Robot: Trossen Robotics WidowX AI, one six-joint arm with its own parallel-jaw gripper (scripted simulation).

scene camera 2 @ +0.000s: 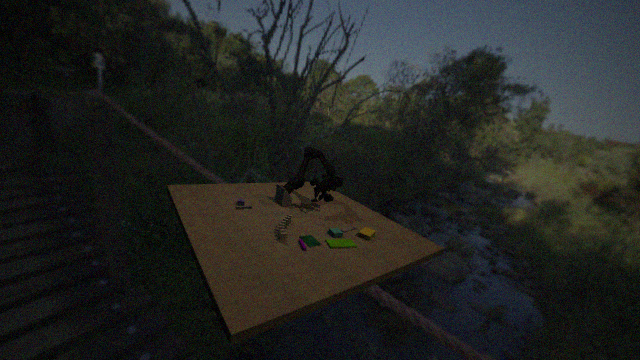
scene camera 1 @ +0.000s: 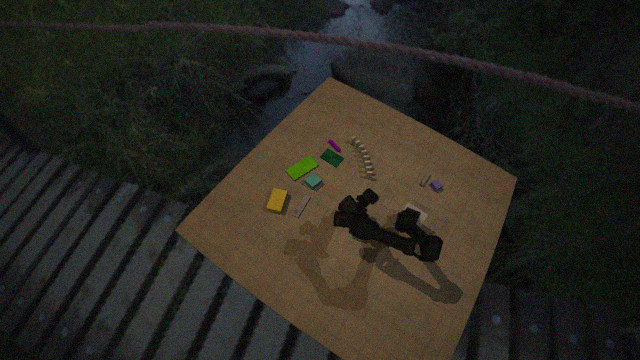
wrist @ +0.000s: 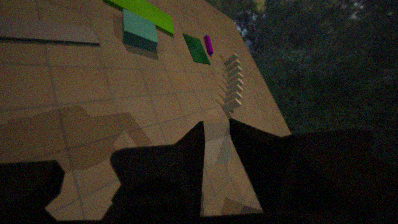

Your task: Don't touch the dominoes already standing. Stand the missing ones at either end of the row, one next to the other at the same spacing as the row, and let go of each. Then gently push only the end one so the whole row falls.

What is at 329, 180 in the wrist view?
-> My gripper.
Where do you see a teal block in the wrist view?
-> At 139, 32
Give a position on a tan domino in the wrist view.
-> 217, 131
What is my gripper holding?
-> A tan domino.
